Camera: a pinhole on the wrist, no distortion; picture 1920 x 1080 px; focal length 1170.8 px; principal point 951.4 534.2 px. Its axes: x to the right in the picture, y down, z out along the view. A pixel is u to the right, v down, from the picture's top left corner.
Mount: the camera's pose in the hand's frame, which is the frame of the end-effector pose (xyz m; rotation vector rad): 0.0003 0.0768 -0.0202 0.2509 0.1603 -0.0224
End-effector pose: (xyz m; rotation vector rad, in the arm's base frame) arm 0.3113 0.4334 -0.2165 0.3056 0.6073 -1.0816
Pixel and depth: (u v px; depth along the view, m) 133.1 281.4 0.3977
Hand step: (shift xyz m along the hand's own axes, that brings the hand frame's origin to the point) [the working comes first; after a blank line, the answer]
In the camera's frame: -0.2780 -0.0859 0.3977

-0.2160 -0.1048 0.3836
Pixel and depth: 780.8 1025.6 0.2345
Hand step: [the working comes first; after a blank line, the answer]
In the camera's frame: -0.0342 0.0984 0.2345

0.0071 0.1138 0.2336
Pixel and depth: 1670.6 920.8 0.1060
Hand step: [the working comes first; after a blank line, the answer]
In the camera's frame: 0.0651 0.0350 0.1060

0.0825 0.0842 0.0793
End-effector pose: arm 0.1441 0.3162 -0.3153 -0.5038 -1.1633 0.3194
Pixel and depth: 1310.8 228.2 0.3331
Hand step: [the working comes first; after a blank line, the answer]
In the camera's frame: 0.1023 -0.0871 0.3331

0.1492 -0.0907 0.2604
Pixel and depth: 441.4 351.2 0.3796
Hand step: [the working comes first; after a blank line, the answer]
In the camera's frame: -0.1654 -0.0593 0.3796

-0.1065 -0.0748 0.3547
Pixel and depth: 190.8 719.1 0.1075
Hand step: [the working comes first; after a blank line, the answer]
In the camera's frame: -0.0698 0.0170 0.1075

-0.0512 0.0666 0.0980
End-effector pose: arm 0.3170 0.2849 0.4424 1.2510 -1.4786 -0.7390
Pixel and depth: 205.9 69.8 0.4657
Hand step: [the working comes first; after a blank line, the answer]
In the camera's frame: -0.2965 -0.1847 0.4657

-0.2279 -0.2174 0.4273
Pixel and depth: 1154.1 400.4 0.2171
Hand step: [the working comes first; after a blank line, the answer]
In the camera's frame: 0.0376 -0.0248 0.2171

0.0700 -0.0014 0.1752
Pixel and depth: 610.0 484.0 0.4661
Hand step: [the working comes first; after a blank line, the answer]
In the camera's frame: -0.1359 -0.0200 0.4661

-0.0624 -0.0583 0.4423
